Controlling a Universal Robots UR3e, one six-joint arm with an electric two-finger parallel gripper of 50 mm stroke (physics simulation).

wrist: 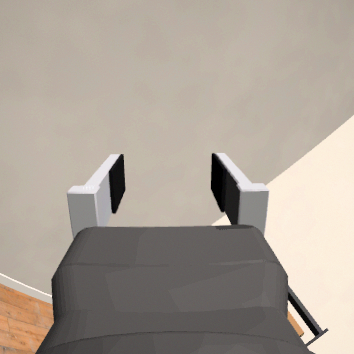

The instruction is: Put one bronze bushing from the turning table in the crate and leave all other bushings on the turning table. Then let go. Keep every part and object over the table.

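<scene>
My gripper (167, 171) is open in the wrist view, its two pale grey fingers with black pads standing wide apart. No part is between them. A broad grey-beige surface shows behind and beyond the fingers; its distance from them is hard to judge. No bronze bushing, no turning table and no crate can be made out in this view. The dark gripper body covers the lower middle and hides what is behind it.
A cream surface (315, 215) fills the right side. At the lower right, a dark metal frame (306, 311) with a small piece of an orange-brown block (295, 322) shows beside the gripper body. Wooden planks (22, 317) show at the lower left, beyond a curved pale edge.
</scene>
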